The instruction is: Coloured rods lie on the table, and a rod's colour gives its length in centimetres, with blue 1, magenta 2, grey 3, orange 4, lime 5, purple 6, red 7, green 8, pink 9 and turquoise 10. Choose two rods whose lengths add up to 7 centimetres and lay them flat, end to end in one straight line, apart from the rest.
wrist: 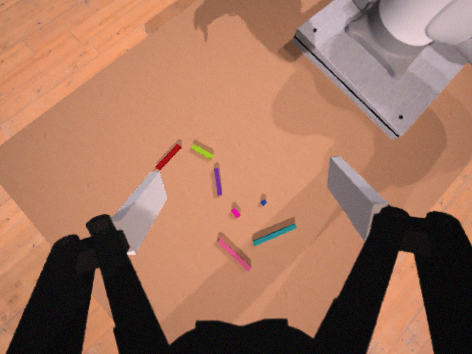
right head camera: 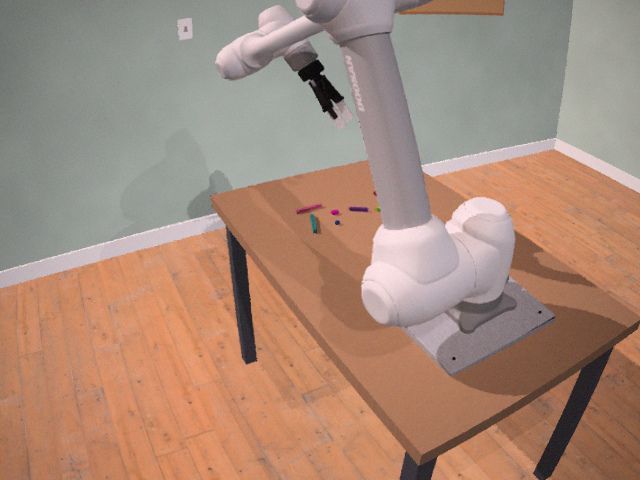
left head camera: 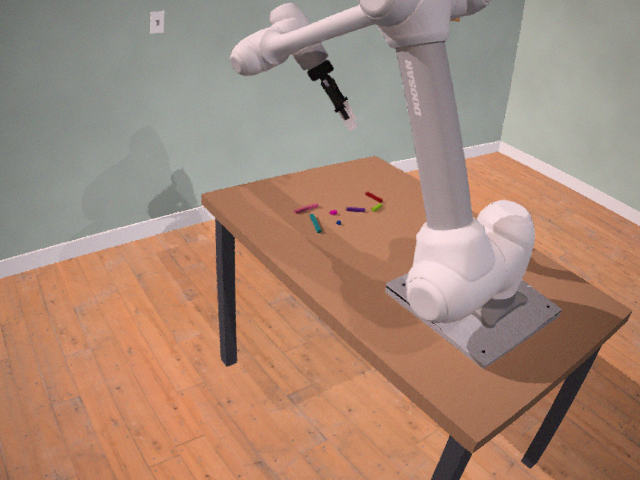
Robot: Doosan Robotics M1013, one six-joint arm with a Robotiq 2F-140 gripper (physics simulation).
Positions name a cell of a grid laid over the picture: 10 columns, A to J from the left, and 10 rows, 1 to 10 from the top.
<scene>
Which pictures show my gripper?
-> The wrist view, the right head camera view and the left head camera view: all of them.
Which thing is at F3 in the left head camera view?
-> My gripper.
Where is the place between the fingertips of my gripper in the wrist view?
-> F6
</scene>
